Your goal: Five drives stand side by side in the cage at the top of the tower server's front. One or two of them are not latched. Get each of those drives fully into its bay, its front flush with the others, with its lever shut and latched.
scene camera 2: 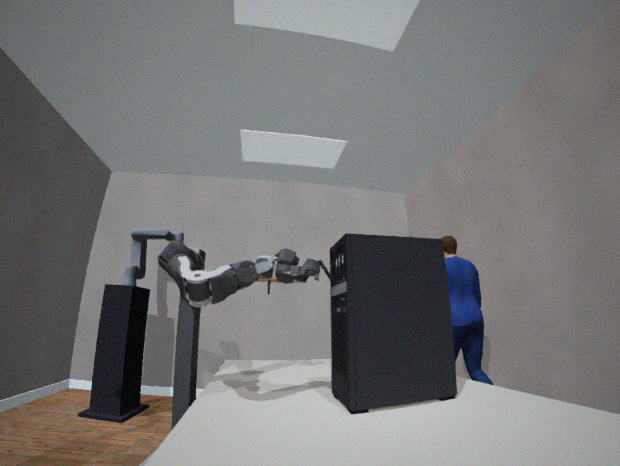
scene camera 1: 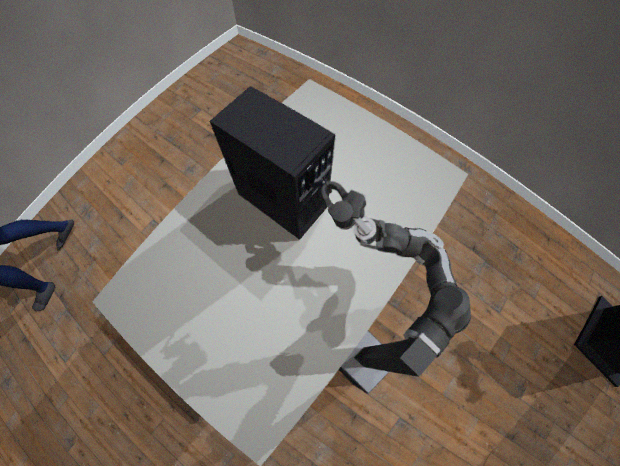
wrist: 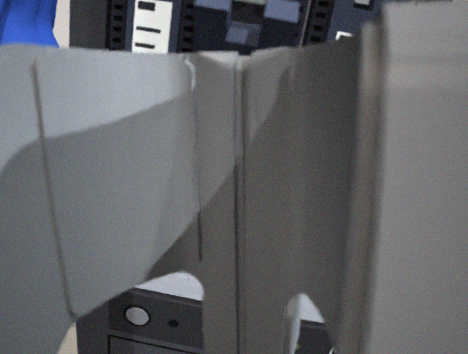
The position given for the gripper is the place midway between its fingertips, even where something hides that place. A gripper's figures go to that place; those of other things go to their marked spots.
Labels:
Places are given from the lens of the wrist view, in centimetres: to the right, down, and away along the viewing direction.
gripper [wrist: 263,212]: 0, 1, 6
black tower server [wrist: 137,313]: -4, 6, 14

